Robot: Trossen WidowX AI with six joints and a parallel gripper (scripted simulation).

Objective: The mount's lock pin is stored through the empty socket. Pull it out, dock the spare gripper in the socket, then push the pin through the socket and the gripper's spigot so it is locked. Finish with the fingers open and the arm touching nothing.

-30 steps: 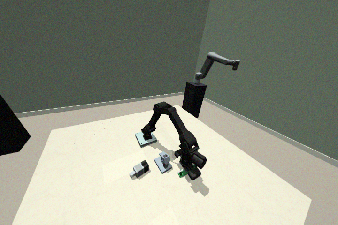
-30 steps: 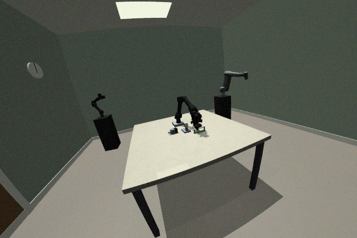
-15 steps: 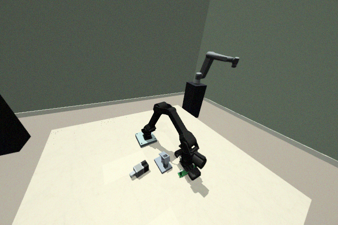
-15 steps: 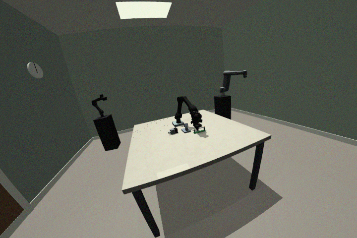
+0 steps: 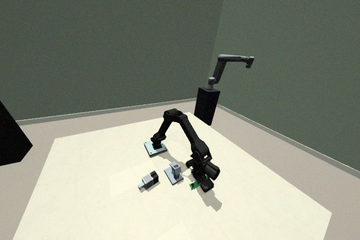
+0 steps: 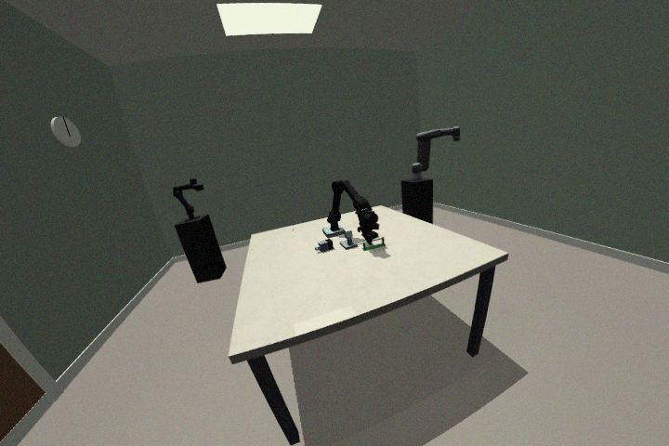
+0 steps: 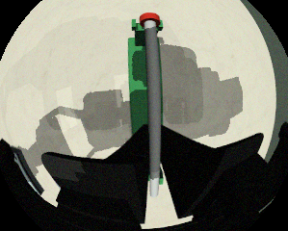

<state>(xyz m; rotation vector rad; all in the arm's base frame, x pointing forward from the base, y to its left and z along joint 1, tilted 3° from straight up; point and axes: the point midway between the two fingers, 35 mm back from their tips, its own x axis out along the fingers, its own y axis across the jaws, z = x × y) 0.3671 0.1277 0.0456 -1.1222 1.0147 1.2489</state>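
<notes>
Now: the green cradle 20 mm to the left of my gripper tip. The rest, counted from my gripper tip: spare gripper 270 mm to the right, 120 mm behind, 10 mm above; mount 100 mm to the right, 100 mm behind, 30 mm above.
</notes>
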